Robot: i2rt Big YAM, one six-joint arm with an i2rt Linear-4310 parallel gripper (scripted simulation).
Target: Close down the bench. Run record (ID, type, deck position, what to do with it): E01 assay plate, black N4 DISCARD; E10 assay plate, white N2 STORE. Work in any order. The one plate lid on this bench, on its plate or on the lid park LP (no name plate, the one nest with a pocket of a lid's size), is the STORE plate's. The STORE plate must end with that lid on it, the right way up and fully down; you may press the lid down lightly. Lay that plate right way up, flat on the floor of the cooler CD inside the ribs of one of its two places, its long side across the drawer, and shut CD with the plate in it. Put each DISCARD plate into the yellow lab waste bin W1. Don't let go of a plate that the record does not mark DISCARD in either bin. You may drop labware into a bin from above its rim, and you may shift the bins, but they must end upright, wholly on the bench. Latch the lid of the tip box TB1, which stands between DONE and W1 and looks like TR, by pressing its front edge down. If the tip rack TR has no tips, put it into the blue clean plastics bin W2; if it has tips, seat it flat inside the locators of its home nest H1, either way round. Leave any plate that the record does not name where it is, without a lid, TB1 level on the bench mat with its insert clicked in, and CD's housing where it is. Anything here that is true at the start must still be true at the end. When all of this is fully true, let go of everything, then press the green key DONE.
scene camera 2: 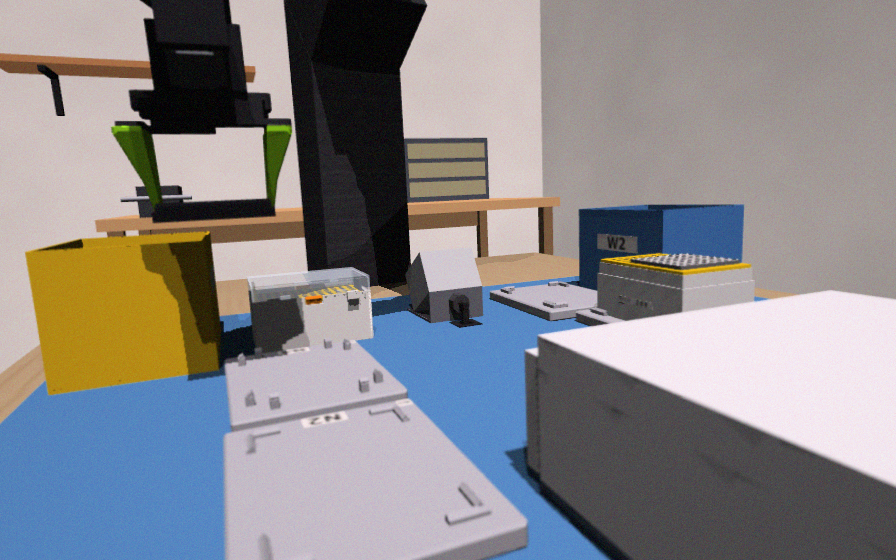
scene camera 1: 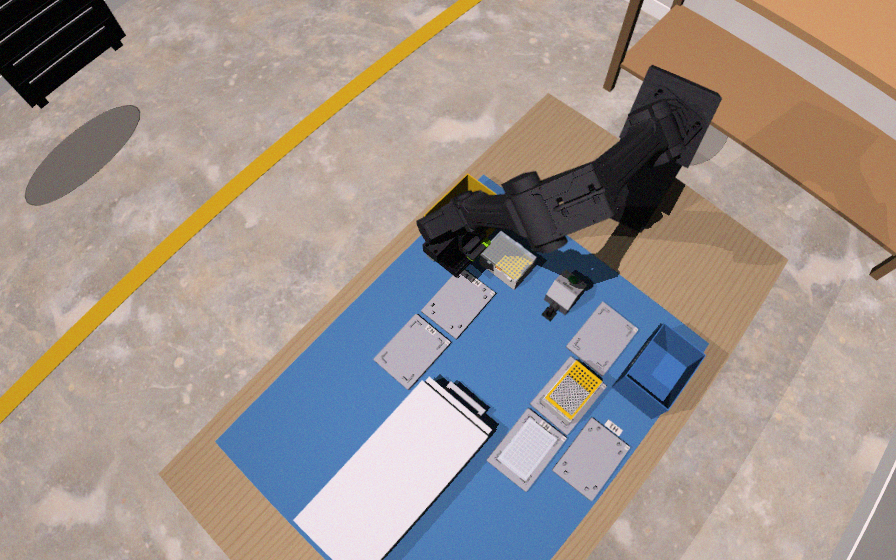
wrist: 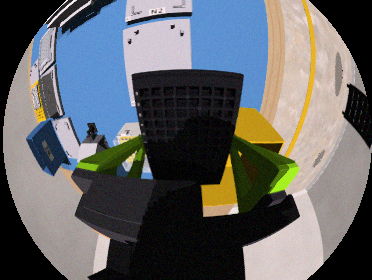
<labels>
tip rack TR: scene camera 2; scene camera 1 566, 398; wrist
blue bin W2: scene camera 2; scene camera 1 663, 369; wrist
same spot on blue bin W2: [wrist: 50, 152] = [scene camera 2: 610, 247]
same spot on tip rack TR: [wrist: 43, 96] = [scene camera 2: 640, 278]
</labels>
